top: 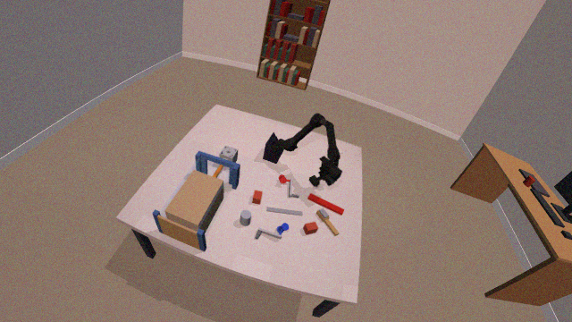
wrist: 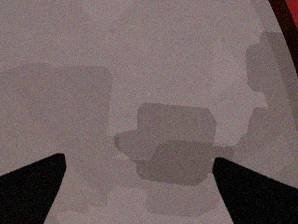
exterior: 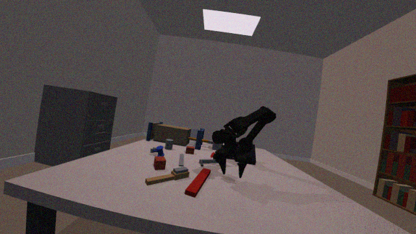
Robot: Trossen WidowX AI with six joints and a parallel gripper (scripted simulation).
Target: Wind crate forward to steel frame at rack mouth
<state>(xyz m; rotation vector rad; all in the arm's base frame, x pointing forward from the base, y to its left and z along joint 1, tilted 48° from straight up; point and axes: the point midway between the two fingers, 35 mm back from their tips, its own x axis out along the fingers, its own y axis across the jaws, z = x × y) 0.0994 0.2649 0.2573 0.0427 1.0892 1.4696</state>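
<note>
The winch handle is 120 mm ahead of my gripper tip and 180 mm to the right of it. Also, from my gripper tip: grey bar (300 mm ahead, 140 mm to the right, 20 mm below); red bar (140 mm ahead, 70 mm to the left, 20 mm below); red knob (90 mm ahead, 220 mm to the right).
</note>
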